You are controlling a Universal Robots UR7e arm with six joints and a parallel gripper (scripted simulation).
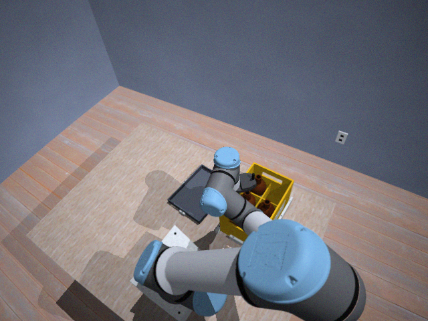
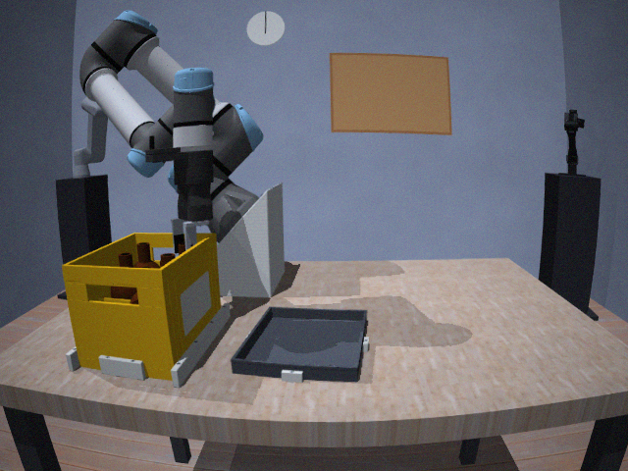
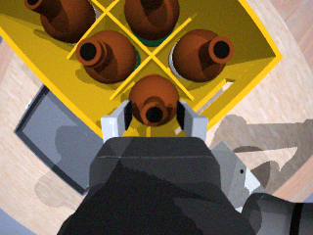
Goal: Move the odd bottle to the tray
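Now: the yellow crate 100 mm ahead of my hand, 80 mm below it and 30 mm to the right of it. The rest, counted from my hand: dark tray 240 mm to the left, 150 mm below, 40 mm ahead; bottle 180 mm ahead, 70 mm below, 20 mm to the left.
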